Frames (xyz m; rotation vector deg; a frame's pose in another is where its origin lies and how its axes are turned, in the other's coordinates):
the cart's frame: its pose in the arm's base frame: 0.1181 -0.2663 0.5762 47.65 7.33 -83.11
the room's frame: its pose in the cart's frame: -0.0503 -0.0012 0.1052 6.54 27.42 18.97
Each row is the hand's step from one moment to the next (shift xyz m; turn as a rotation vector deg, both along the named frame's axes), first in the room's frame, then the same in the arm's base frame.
Working: the room's frame: its pose in the arm's base frame: 0.0667 -0.2846 0.6793 70.07 14.69 -53.69

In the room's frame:
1: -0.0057 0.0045 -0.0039 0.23 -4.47 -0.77
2: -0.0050 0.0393 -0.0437 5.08 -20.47 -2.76
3: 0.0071 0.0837 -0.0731 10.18 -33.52 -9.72
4: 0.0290 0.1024 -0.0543 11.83 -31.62 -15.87
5: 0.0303 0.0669 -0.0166 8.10 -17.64 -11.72
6: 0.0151 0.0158 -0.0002 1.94 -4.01 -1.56
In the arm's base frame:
1: 0.0009 0.0063 0.0052 -2.88 0.41 -3.49
2: 0.0387 0.0422 0.0141 -10.92 -0.70 -18.24
3: 0.0873 0.0640 0.0262 -15.17 2.56 -32.94
4: 0.1087 0.0378 0.0321 -10.92 7.26 -34.92
5: 0.0723 0.0027 0.0207 -4.30 5.87 -21.48
6: 0.0209 -0.0064 0.0012 -1.25 0.31 -4.54

